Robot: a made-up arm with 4 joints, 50 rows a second.
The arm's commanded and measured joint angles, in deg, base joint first. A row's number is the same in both.
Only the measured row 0 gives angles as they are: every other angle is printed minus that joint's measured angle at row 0.
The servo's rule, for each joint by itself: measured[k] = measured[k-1] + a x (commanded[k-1-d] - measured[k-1]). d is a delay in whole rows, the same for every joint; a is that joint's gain. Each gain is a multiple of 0.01, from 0.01 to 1. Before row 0 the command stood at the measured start. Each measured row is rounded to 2 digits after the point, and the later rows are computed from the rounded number. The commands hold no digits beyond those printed.
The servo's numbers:
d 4
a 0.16 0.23 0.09 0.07
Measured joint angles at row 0:
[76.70, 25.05, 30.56, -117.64]
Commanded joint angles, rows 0 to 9:
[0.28, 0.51, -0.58, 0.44]
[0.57, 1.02, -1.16, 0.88]
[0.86, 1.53, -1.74, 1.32]
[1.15, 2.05, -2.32, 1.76]
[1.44, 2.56, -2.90, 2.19]
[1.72, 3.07, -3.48, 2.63]
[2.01, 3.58, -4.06, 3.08]
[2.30, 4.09, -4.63, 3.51]
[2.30, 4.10, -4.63, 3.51]
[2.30, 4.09, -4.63, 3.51]
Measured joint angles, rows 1 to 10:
[0.00, 0.00, 0.00, 0.00]
[0.00, 0.00, 0.00, 0.00]
[0.00, 0.00, 0.00, 0.00]
[0.00, 0.00, 0.00, 0.00]
[0.04, 0.12, -0.05, 0.03]
[0.12, 0.33, -0.15, 0.09]
[0.24, 0.61, -0.29, 0.18]
[0.39, 0.94, -0.47, 0.29]
[0.56, 1.31, -0.69, 0.42]
[0.75, 1.71, -0.94, 0.57]

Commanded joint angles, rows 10 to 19:
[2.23, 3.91, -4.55, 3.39]
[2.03, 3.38, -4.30, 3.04]
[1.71, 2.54, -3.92, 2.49]
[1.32, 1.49, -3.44, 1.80]
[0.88, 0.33, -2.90, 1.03]
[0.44, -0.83, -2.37, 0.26]
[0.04, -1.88, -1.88, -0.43]
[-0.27, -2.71, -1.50, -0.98]
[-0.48, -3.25, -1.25, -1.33]
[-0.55, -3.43, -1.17, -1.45]
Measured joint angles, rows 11 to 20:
[0.95, 2.14, -1.22, 0.75]
[1.17, 2.59, -1.53, 0.94]
[1.35, 2.94, -1.81, 1.12]
[1.50, 3.20, -2.06, 1.29]
[1.62, 3.36, -2.28, 1.44]
[1.69, 3.36, -2.46, 1.55]
[1.69, 3.17, -2.59, 1.62]
[1.63, 2.78, -2.67, 1.63]
[1.51, 2.22, -2.69, 1.59]
[1.34, 1.52, -2.66, 1.50]

